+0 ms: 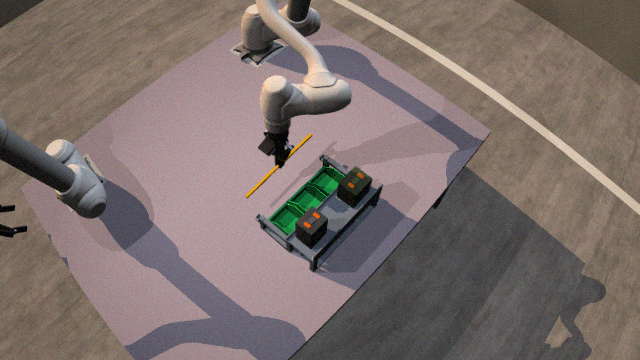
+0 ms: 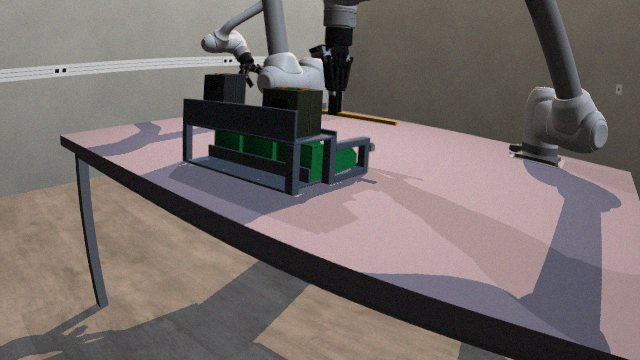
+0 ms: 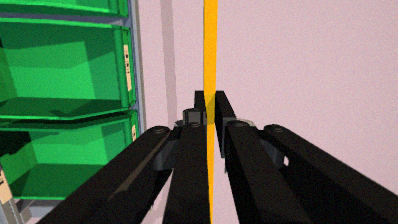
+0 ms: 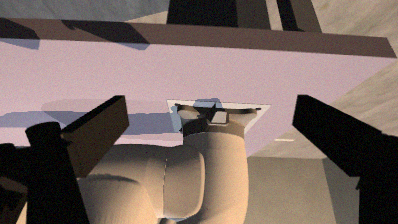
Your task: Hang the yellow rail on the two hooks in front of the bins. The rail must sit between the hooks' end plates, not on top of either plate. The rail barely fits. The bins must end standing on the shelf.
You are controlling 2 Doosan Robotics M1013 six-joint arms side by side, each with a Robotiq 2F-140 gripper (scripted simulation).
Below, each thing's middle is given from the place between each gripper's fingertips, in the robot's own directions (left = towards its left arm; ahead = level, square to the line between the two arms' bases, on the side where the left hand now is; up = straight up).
I see my left gripper [image 2: 334,114] 21 cm short of the grey shelf [image 2: 277,125], 8 cm above it and 1 cm to the left of it. Also, from my left hand: dark box [image 2: 231,88] 28 cm ahead, 13 cm to the right, 2 cm above; olive box [image 2: 308,102] 28 cm ahead, 10 cm to the left.
Now: right hand 920 mm short of the dark box, 860 mm to the right of it and 40 mm below it. From my right hand the other things lie so: grey shelf: 850 mm ahead, 980 mm to the left, 50 mm below; then olive box: 920 mm ahead, 1090 mm to the left, 30 mm above.
